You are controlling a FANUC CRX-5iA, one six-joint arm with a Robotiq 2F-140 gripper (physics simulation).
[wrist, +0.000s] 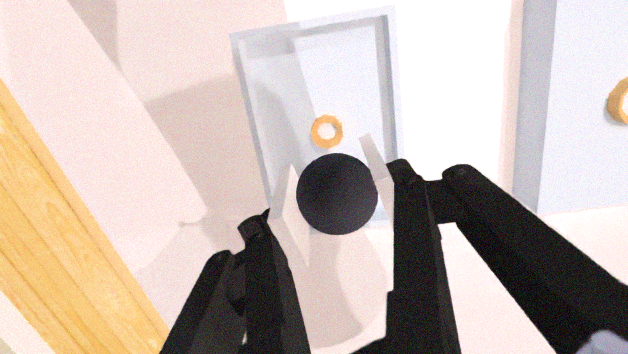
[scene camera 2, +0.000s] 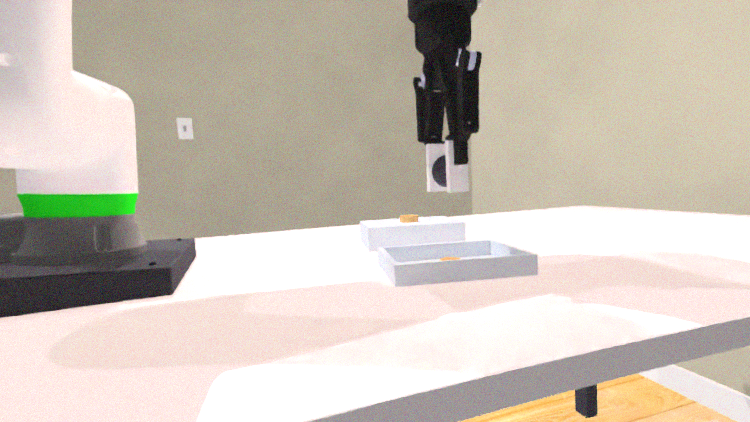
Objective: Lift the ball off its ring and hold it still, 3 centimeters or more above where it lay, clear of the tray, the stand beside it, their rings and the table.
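Places are measured from the arm's base along level axes (x ahead, y left, z up), in millimetres.
Where they show: gripper, between the fingertips: [wrist: 332, 171] [scene camera 2: 447, 191]; arm's base, origin of its link: [scene camera 2: 85, 255].
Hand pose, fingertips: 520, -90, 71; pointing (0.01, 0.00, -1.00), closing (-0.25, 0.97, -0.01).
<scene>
Things, the pixels of their top centre, and the offset from my fingertips, as dx, dy, dz. "*": a spot on its surface instead. Level surfaces: height alone.
- dark ball, centre of its top: [wrist: 339, 213] [scene camera 2: 447, 154] +2, +1, +52
- tray, centre of its top: [wrist: 327, 137] [scene camera 2: 449, 250] +1, -1, -84
- second orange ring, a spot on its surface: [wrist: 614, 102] [scene camera 2: 410, 219] * -2, +221, -62
- white table, height of its surface: dz -113
A dark ball [scene camera 2: 439, 171] [wrist: 337, 194] is held between the two pale finger pads of my gripper [scene camera 2: 445, 167] [wrist: 332, 171], which is shut on it. Ball and gripper hang well above the tray [scene camera 2: 466, 272] [wrist: 391, 65], touching neither it nor the table. An orange ring [scene camera 2: 449, 258] [wrist: 313, 133] lies on the tray's floor, with no ball on it. The white stand [scene camera 2: 414, 235] [wrist: 580, 165] is beside the tray, behind it in the scene view, with a second orange ring [scene camera 2: 409, 218] [wrist: 614, 102] on its top. The ball is apart from both rings.
The white table [scene camera 2: 293, 262] [wrist: 455, 100] carries the tray, the stand and the robot's dark base [scene camera 2: 104, 280] at the left. The table's grey front edge [scene camera 2: 524, 385] runs across the lower right of the scene view. A wooden floor [wrist: 60, 250] shows beyond the table.
</scene>
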